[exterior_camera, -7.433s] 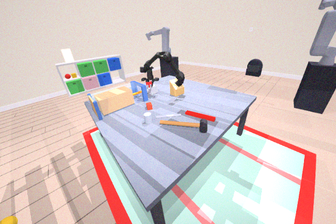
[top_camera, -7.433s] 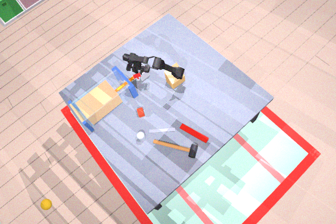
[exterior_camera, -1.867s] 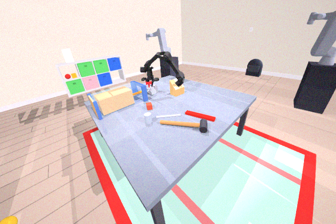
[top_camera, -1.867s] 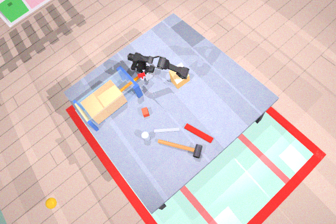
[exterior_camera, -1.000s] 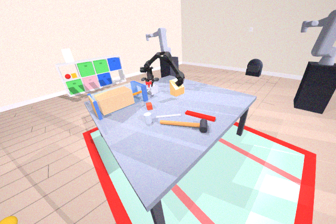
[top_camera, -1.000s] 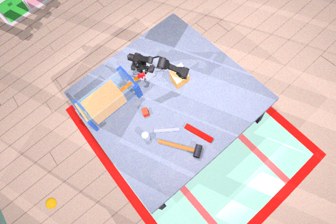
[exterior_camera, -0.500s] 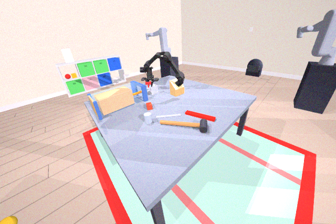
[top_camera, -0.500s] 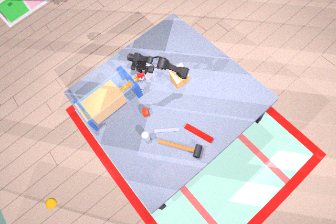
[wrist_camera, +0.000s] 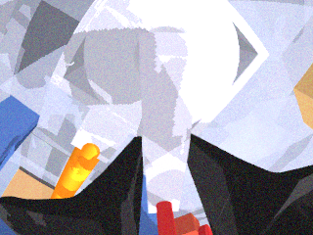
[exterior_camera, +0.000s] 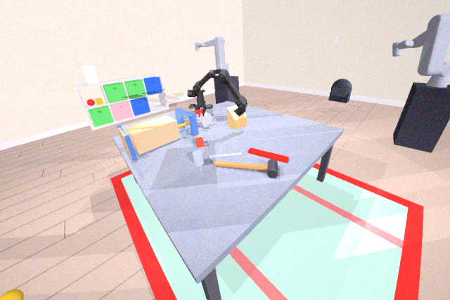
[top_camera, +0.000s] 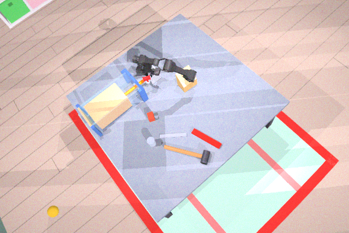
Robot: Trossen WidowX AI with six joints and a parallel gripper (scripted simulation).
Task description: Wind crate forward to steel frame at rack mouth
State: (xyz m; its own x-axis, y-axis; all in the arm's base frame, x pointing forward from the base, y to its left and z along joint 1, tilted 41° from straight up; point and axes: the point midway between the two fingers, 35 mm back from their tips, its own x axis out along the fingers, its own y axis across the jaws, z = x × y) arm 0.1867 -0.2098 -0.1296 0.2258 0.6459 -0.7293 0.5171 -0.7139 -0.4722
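Now: gripper tip 2 cm below the white crank handle, 1 cm to the right of it and 1 cm short of it. The rest, counted from my gripper tip: white bar (45 cm to the left, 21 cm ahead, 9 cm below); then red knob (5 cm above, 4 cm ahead, 3 cm to the left); then white winch (6 cm below, 6 cm behind, 3 cm to the right).
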